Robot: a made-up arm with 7 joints.
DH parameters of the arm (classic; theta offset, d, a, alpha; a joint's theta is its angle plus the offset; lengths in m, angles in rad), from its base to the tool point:
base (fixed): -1.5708 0.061 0 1.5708
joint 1: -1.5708 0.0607 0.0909 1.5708
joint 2: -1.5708 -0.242 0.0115 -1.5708
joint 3: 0 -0.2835 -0.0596 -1.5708
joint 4: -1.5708 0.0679 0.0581 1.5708
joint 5: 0 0.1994 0.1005 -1.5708
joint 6: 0 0.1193 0.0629 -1.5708
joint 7: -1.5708 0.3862 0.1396 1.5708
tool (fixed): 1.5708 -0.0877 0 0
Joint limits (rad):
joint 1: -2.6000..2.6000
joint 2: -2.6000..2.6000
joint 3: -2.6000..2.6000
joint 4: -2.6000..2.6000
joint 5: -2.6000..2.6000
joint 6: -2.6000..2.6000
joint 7: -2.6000..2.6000
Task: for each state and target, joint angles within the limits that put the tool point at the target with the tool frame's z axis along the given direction. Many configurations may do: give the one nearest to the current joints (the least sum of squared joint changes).
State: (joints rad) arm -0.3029 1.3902 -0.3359 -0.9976 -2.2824 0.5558 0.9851
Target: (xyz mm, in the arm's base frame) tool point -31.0 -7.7 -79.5 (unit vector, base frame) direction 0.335 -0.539 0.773
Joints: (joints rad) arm -0.6194 2.0791 0.0208 -1.1073 -2.3456 0.4080 0.7421
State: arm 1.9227 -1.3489 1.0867 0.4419 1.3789 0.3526 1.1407
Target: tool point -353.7 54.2 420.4 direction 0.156 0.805 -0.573
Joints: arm 1.1480 -1.1875 1.4473 0.6404 2.0972 1.1270 0.8413
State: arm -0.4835 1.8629 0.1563 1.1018 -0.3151 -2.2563 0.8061
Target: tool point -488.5 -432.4 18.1 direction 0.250 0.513 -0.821
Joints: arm -0.0814 1.5607 -0.2090 0.6638 -0.3932 -2.0455 -0.0884
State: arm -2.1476 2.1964 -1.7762 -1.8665 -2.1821 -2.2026 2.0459
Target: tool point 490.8 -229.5 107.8 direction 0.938 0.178 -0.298
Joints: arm -2.3481 1.5774 -1.8434 -2.6000 -2.0572 -2.4854 1.9490
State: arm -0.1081 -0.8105 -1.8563 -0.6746 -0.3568 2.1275 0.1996
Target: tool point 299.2 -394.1 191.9 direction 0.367 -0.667 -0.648
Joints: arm -0.5824 -0.4703 -1.9175 -0.0102 -0.9822 1.8286 0.2350
